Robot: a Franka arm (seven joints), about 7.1 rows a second.
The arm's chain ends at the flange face. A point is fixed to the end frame.
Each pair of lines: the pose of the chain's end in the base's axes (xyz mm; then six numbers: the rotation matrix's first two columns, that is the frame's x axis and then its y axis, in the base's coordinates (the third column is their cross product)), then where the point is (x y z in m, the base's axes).
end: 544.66, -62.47, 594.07, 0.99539, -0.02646, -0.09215, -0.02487, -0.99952, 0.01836
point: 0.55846 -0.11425 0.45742
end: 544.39, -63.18, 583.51, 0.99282, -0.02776, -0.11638, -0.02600, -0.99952, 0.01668
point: 0.55478 -0.11466 0.44644
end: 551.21, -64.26, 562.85, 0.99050, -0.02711, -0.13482, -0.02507, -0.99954, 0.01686
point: 0.55909 -0.11569 0.42560
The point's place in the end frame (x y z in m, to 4 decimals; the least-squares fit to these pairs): 0.0277 0.0489 0.1356
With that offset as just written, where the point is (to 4 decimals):
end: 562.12, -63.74, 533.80, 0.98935, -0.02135, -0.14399, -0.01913, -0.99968, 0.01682
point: 0.5690 -0.1151 0.3965
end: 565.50, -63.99, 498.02, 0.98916, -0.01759, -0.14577, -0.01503, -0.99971, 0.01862
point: 0.5724 -0.1156 0.3608
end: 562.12, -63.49, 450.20, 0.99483, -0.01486, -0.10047, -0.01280, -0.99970, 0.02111
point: 0.5754 -0.1155 0.3136
